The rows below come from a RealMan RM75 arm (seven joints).
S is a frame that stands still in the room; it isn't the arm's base.
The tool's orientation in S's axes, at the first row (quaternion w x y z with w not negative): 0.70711, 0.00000, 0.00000, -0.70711
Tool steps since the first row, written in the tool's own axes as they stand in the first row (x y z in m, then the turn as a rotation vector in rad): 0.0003, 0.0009, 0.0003, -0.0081, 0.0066, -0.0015; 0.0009, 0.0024, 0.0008, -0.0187, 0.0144, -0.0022; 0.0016, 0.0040, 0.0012, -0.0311, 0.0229, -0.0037; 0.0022, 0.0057, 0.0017, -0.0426, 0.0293, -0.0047; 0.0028, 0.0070, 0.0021, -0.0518, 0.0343, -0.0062; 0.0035, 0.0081, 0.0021, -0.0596, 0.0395, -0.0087; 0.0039, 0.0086, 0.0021, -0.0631, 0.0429, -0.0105
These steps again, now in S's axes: 0.0009, -0.0003, 0.0003, 0.0066, 0.0081, -0.0015; 0.0024, -0.0009, 0.0008, 0.0144, 0.0187, -0.0022; 0.0040, -0.0016, 0.0012, 0.0229, 0.0311, -0.0037; 0.0057, -0.0022, 0.0017, 0.0293, 0.0426, -0.0047; 0.0070, -0.0028, 0.0021, 0.0343, 0.0518, -0.0062; 0.0081, -0.0035, 0.0021, 0.0395, 0.0596, -0.0087; 0.0086, -0.0039, 0.0021, 0.0429, 0.0631, -0.0105
